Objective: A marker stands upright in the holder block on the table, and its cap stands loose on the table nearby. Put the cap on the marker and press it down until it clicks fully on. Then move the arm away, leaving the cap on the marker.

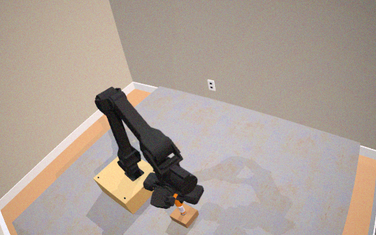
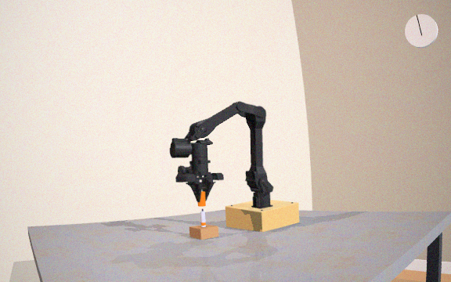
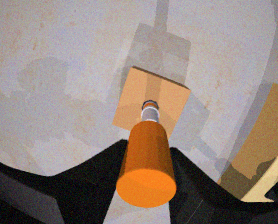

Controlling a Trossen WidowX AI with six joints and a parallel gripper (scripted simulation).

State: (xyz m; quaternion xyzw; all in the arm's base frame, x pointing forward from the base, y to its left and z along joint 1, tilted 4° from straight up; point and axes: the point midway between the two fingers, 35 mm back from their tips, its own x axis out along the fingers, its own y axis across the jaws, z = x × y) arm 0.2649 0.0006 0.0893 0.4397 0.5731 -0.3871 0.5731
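Right now the holder block is 11 cm below my gripper tip. The rest, counted from my gripper tip: orange cap 1 cm above.
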